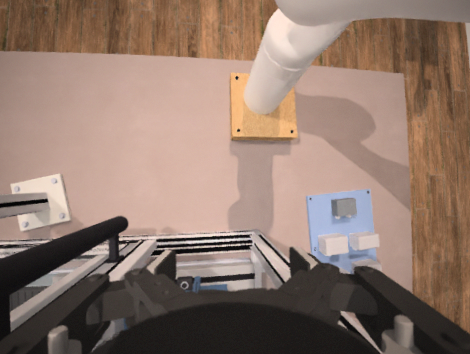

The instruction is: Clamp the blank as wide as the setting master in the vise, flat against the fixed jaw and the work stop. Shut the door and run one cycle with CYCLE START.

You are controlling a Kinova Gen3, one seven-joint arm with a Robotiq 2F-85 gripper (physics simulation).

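Places are measured from the arm's base along level axes (x right, y ahead, z up), in metres.
Where they show: gripper, between the fingertips: (232,261); arm's base, origin of its link: (261,96).
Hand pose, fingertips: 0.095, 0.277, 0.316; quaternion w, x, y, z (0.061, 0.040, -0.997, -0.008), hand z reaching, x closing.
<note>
Each offset is from my fingertips to the top centre of the thing, as dx, dy, dz. "spot": to the spot under its first point.
My gripper (232,261) is open and empty, above the metal-framed machine enclosure (142,261). A long black handle bar {spot: +0.164, +0.015, -0.072} (65,246) stands on a pale rail at the left; whether the door is open or shut I cannot tell. Between my fingers, inside the frame, part of a blue fixture {spot: -0.010, +0.152, -0.255} (218,287) and a small dark block with a round socket {spot: +0.055, +0.143, -0.251} (185,284) show; my gripper hides the rest. At the right, a blue plate {-0.349, +0.074, -0.340} (318,217) bears a grey block {-0.335, -0.015, -0.315} (344,206) and several pale blocks {-0.304, +0.081, -0.304} (333,244) {-0.394, +0.071, -0.304} (364,241). Which is the blank or setting master I cannot tell. CYCLE START does not show.
The white robot arm (280,60) rises from a yellow square base (265,131) at the top centre. A cream plate {spot: +0.363, +0.006, -0.340} (57,202) with bolts holds a metal post at the left. The mat's right edge meets a wooden floor (440,165).
</note>
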